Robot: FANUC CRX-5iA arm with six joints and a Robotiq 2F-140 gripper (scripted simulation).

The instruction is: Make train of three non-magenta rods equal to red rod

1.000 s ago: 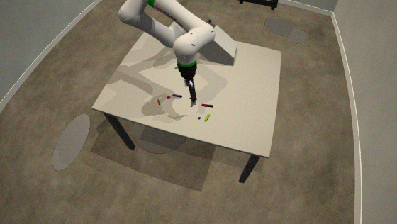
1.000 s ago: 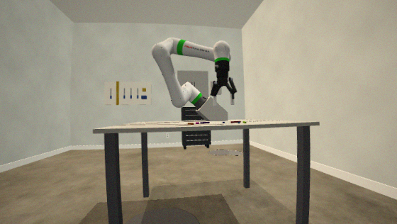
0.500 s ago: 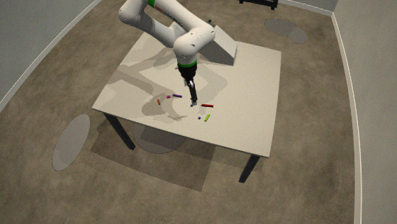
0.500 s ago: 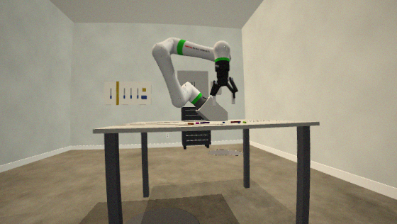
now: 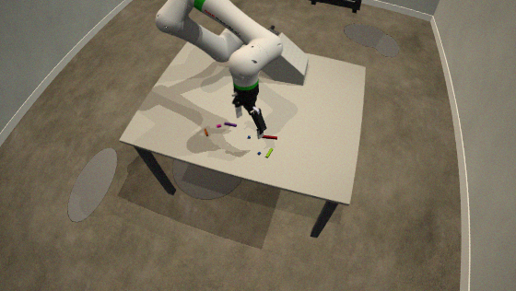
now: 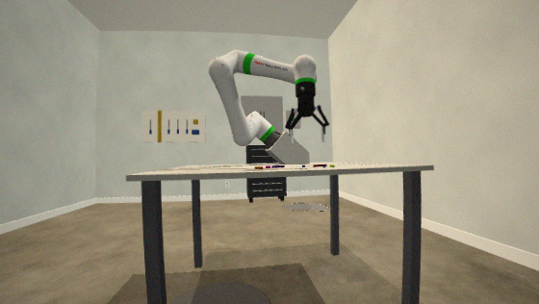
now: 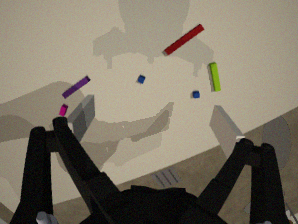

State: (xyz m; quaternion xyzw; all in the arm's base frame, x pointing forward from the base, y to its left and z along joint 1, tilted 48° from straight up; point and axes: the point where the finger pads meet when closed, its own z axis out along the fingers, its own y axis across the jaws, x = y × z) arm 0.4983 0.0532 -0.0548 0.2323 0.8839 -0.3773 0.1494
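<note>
Now: hand 120 mm above the lime rod, 100 mm to the right of it and 40 mm short of it. Also, from my hand: magenta rod 180 mm to the right, 120 mm below, 30 mm behind; then purple rod 130 mm to the right, 120 mm below, 60 mm behind; then red rod 120 mm below, 80 mm to the left, 40 mm behind.
</note>
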